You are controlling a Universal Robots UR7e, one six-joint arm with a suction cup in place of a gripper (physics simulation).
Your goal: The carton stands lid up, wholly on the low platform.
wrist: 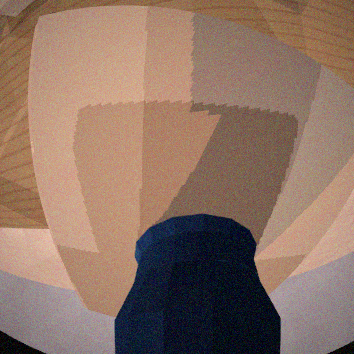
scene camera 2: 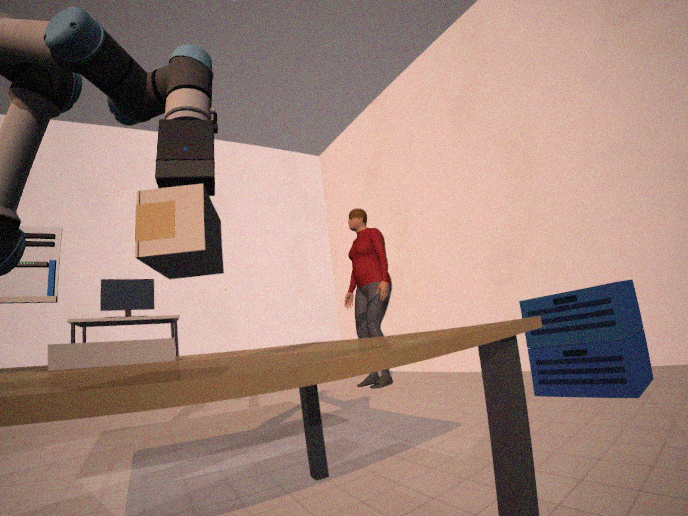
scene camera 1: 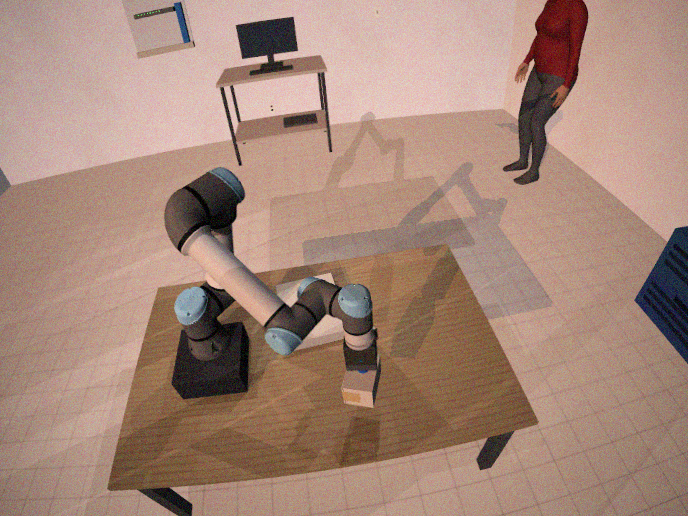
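The carton is a pale box with an orange patch on one end face. It hangs roughly level in the air, well above the table, and its dark underside shows in scene camera 2. My suction cup is blue, points down and is on the carton's upper face. I cannot tell whether that face is the lid. The low platform is a pale slab on the table behind the wrist, partly hidden by the arm in scene camera 1. The carton is apart from it, on its front-right side in that view.
The wooden table carries the arm's black base at its left. A person in red stands by the far wall. A desk with a monitor and a blue cabinet stand beyond the table.
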